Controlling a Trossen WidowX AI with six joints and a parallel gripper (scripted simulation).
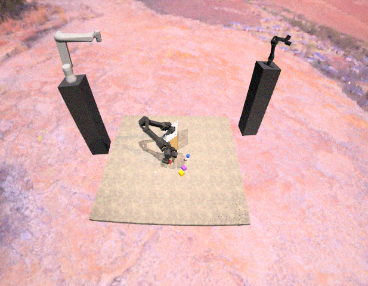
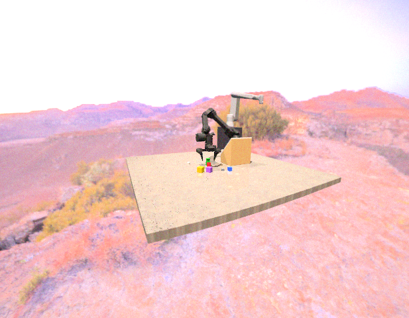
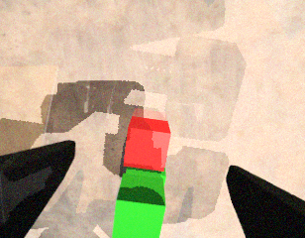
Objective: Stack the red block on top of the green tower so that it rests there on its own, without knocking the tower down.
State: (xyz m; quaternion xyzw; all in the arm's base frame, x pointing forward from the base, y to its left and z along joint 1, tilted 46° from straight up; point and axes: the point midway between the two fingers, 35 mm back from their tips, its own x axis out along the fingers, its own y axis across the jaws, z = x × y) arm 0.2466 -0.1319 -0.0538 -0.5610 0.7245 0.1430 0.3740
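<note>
Now: gripper tip 3 cm above the red block. From my gripper tip the other things lie so: blue block: 6 cm behind, 18 cm to the left, 3 cm below; then yellow block: 14 cm ahead, 10 cm to the left, 2 cm below; then purple block: 8 cm ahead, 13 cm to the left, 2 cm below.
</note>
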